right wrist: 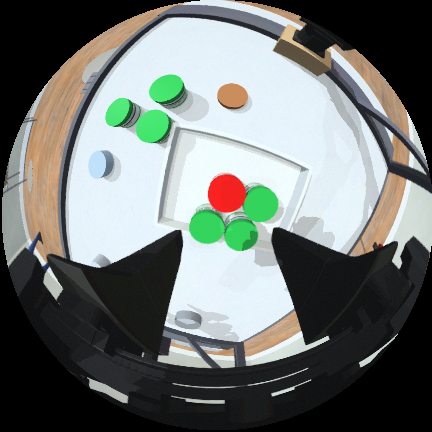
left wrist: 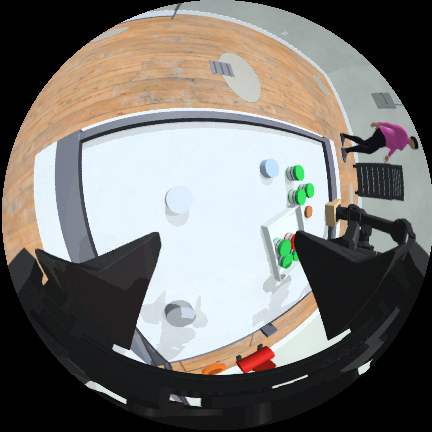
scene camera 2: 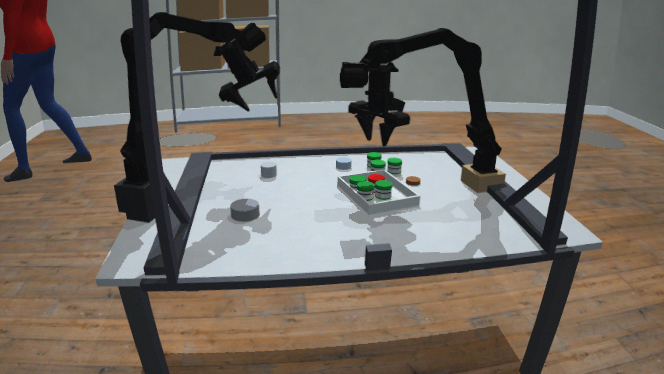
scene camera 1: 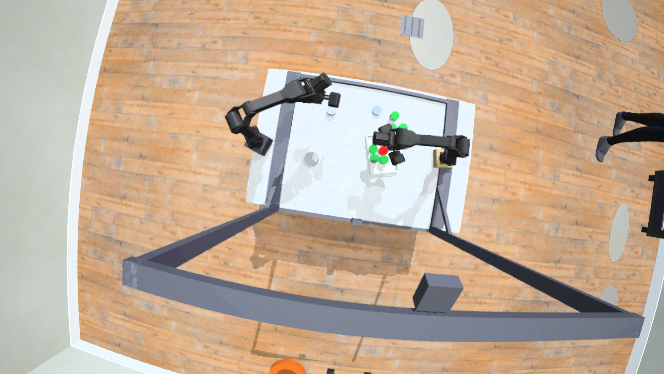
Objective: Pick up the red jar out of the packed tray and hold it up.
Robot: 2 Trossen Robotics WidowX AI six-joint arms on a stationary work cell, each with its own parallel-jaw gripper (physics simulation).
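Seen in the pictures: left gripper, between the fingertips: [left wrist: 229,238] [scene camera 2: 262,104] [scene camera 1: 328,101]; right gripper, between the fingertips: [right wrist: 227,235] [scene camera 2: 376,143] [scene camera 1: 387,147]; left arm's base, origin of its link: [scene camera 2: 138,179] [scene camera 1: 256,141]; right arm's base, origin of its link: [right wrist: 309,42] [left wrist: 337,212] [scene camera 2: 484,169] [scene camera 1: 445,158].
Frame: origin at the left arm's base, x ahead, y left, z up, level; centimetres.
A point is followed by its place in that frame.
The red jar [scene camera 1: 383,150] @(x 59.1, y 27.6, z -4.7 cm) [scene camera 2: 376,178] @(x 59.3, y 26.7, z -4.7 cm) [left wrist: 293,242] [right wrist: 226,193] @(x 59.2, y 27.7, z -4.7 cm) stands upright in the white tray [scene camera 2: 395,204] @(x 65.6, y 17.9, z -8.0 cm) [left wrist: 270,250] @(x 51.9, y 24.1, z -8.1 cm) [right wrist: 166,180] @(x 53.4, y 34.2, z -8.7 cm). Three green-lidded jars share the tray, crowded against it: one [right wrist: 260,204] @(x 61.7, y 23.8, z -4.7 cm) at its right in the right wrist view, two [right wrist: 207,226] @(x 54.6, y 25.9, z -4.7 cm) [right wrist: 241,235] @(x 57.1, y 21.9, z -4.7 cm) below it. My right gripper [scene camera 2: 377,142] @(x 58.8, y 28.0, z 5.1 cm) [right wrist: 227,235] @(x 58.8, y 28.0, z 5.1 cm) is partly open, empty, pointing down high above the tray area. My left gripper [scene camera 2: 261,103] @(x 24.7, y 31.6, z 13.4 cm) [left wrist: 229,238] @(x 24.7, y 31.6, z 13.4 cm) is wide open and empty, high above the table's left part; its finger partly hides the red jar in the left wrist view.
Three more green-lidded jars [right wrist: 167,90] @(x 62.7, y 43.3, z -5.1 cm) [right wrist: 120,112] @(x 56.2, y 46.6, z -5.1 cm) [right wrist: 153,126] @(x 58.1, y 40.4, z -5.1 cm) stand outside the tray, one close to its corner. A brown disc [scene camera 2: 413,180] @(x 69.4, y 36.7, z -8.4 cm) [right wrist: 232,96] @(x 69.0, y 37.6, z -8.4 cm) and a pale blue cylinder [scene camera 2: 343,163] @(x 46.6, y 43.5, z -7.5 cm) [right wrist: 101,164] @(x 47.2, y 44.8, z -7.2 cm) lie nearby. Grey cylinders [scene camera 2: 268,170] @(x 25.8, y 31.3, z -7.1 cm) [scene camera 2: 244,210] @(x 29.6, y 2.8, z -6.6 cm) stand at the left.
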